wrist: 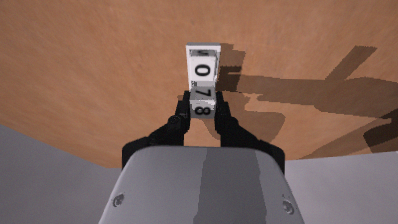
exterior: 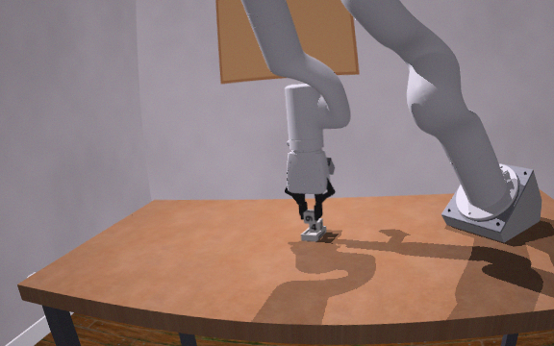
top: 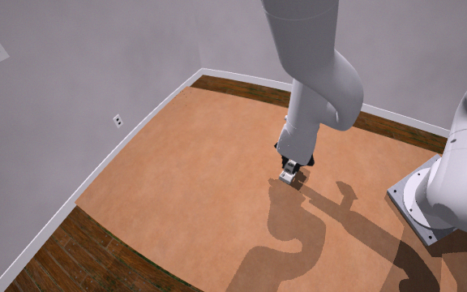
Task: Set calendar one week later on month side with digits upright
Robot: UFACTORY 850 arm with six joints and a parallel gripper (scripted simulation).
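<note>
Right now my hand is 7 cm above the white calendar tray and 2 cm to the left of it.
</note>
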